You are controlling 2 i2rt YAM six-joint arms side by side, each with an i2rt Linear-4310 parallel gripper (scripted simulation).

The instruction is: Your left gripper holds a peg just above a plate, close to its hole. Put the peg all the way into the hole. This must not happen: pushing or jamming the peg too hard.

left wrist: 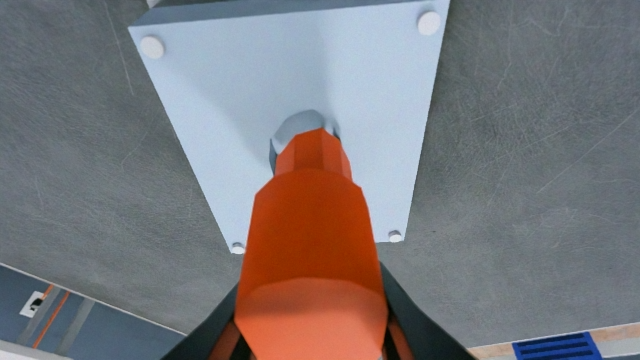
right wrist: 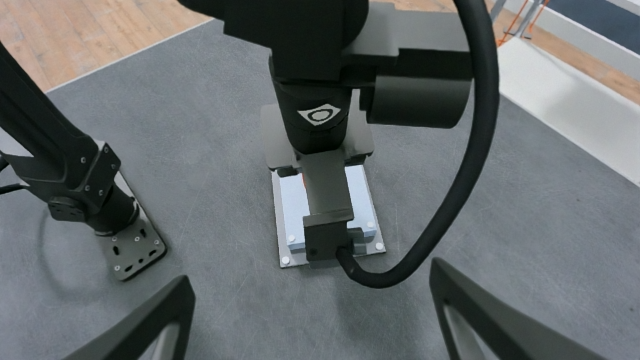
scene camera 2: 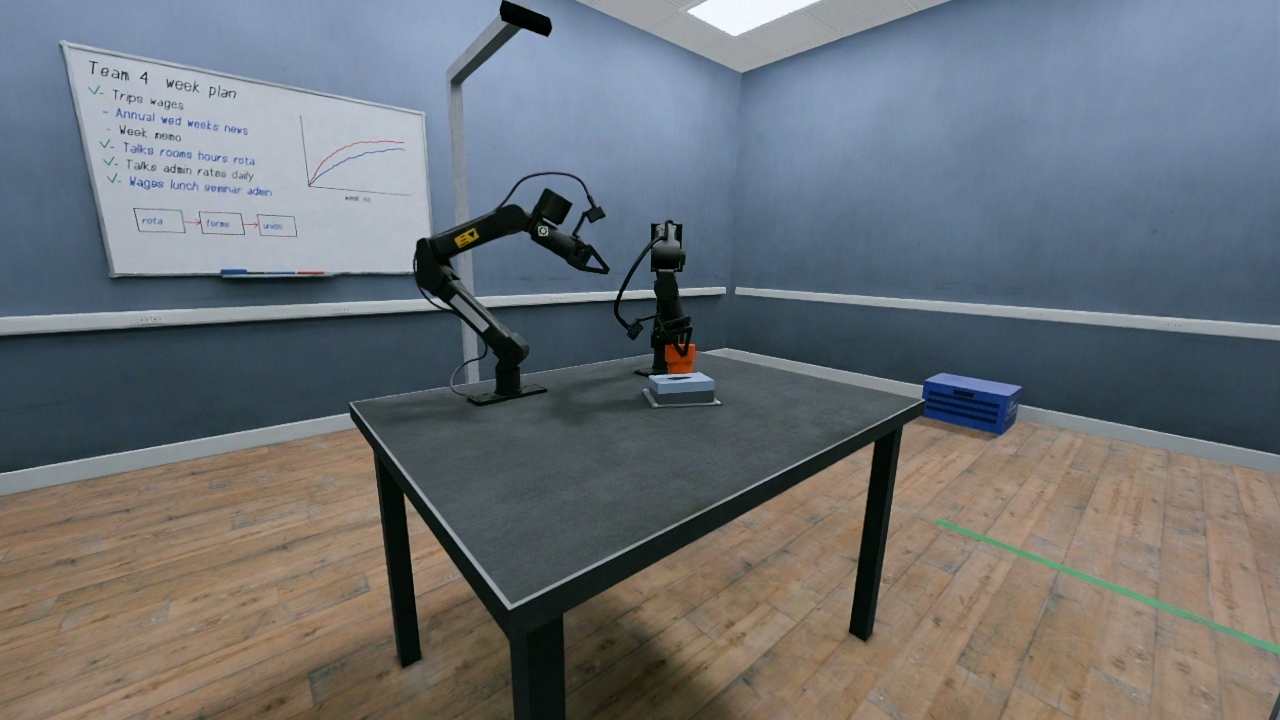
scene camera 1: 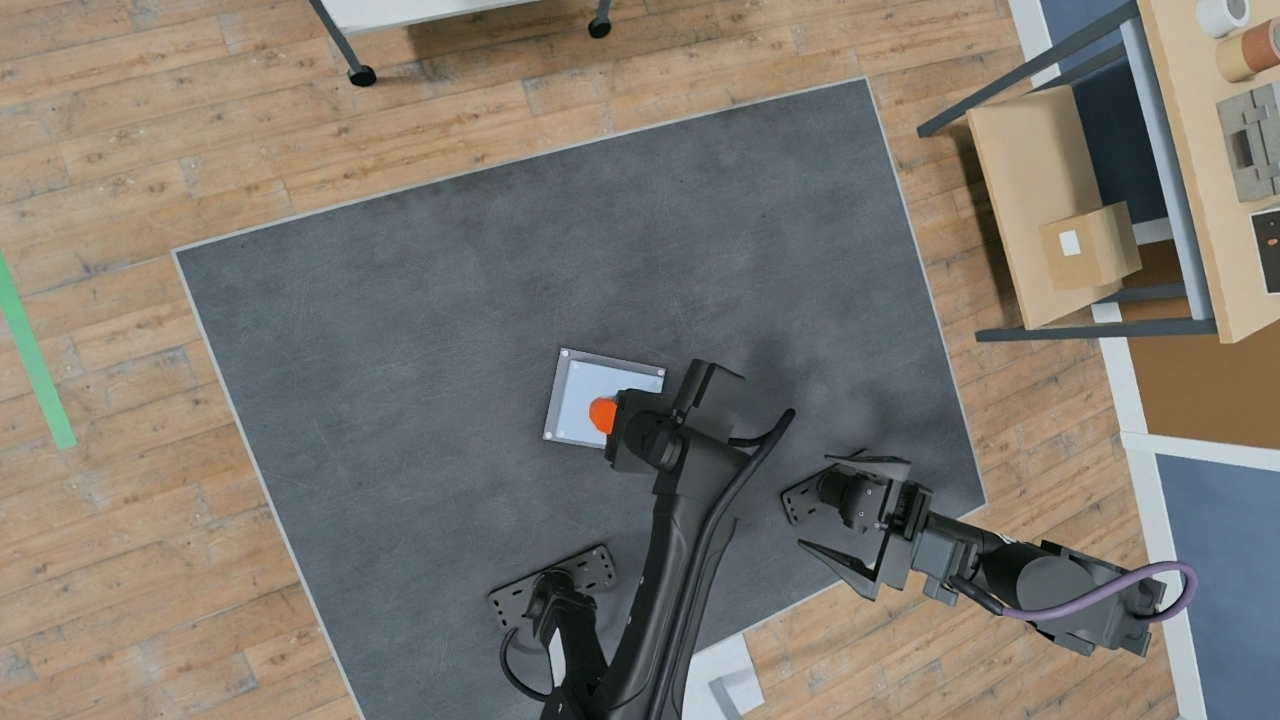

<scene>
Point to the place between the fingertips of my right gripper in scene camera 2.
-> At 608, 271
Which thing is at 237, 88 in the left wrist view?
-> A light blue plate.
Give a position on an orange peg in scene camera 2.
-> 676, 364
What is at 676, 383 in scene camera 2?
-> A light blue plate.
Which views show my right gripper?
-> The right wrist view, scene camera 2 and scene camera 1 only.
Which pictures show my left gripper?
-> The left wrist view, the right wrist view, scene camera 2 and scene camera 1: all of them.
</scene>
